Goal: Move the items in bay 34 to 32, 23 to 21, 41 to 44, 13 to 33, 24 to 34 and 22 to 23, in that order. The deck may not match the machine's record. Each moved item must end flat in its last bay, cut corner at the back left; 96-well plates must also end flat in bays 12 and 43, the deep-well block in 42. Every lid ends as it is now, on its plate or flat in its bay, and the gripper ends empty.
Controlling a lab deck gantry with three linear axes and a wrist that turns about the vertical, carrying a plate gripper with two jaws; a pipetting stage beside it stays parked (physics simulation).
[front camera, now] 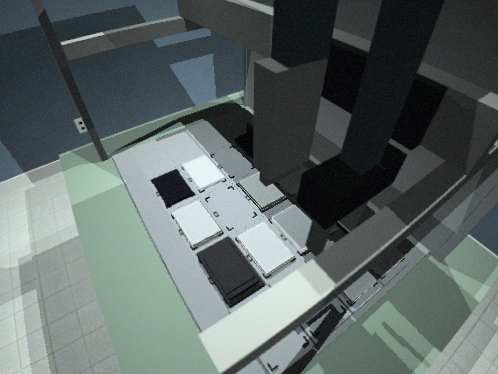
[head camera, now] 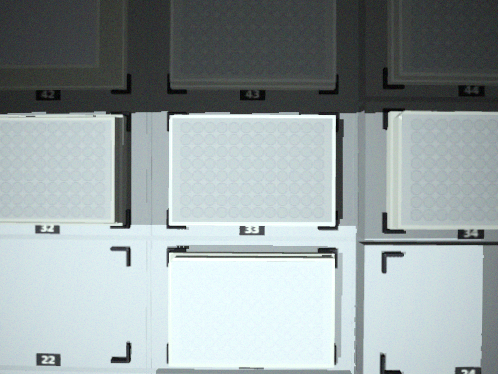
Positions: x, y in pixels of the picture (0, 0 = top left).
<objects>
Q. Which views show my gripper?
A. The front camera view only.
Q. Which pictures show the black item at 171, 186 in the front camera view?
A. The front camera view only.
</objects>
